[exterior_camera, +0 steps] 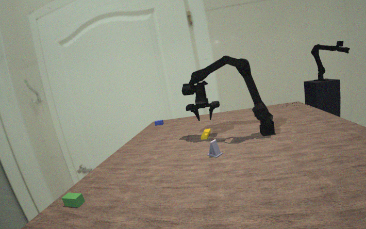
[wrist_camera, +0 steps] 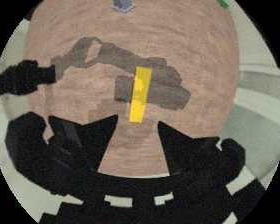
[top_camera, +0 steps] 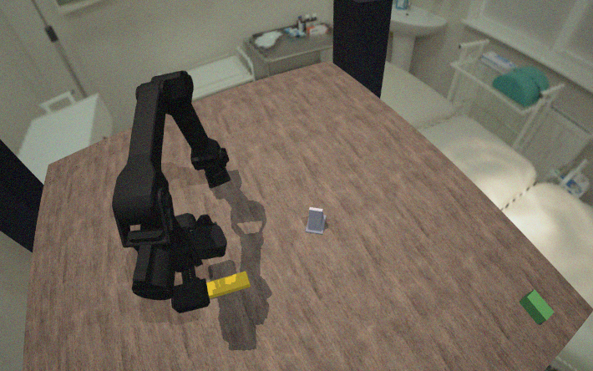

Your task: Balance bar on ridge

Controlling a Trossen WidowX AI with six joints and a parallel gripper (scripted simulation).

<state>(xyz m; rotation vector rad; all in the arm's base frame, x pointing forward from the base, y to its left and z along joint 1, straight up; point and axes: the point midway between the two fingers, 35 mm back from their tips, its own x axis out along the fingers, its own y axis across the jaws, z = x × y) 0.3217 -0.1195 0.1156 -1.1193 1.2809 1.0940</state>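
The yellow bar is 2 cm to the left of my gripper tip and 7 cm below it. The rest, counted from my gripper tip: small blue block 42 cm ahead, 38 cm to the right, 6 cm below; green block 42 cm ahead, 62 cm to the left, 6 cm below.
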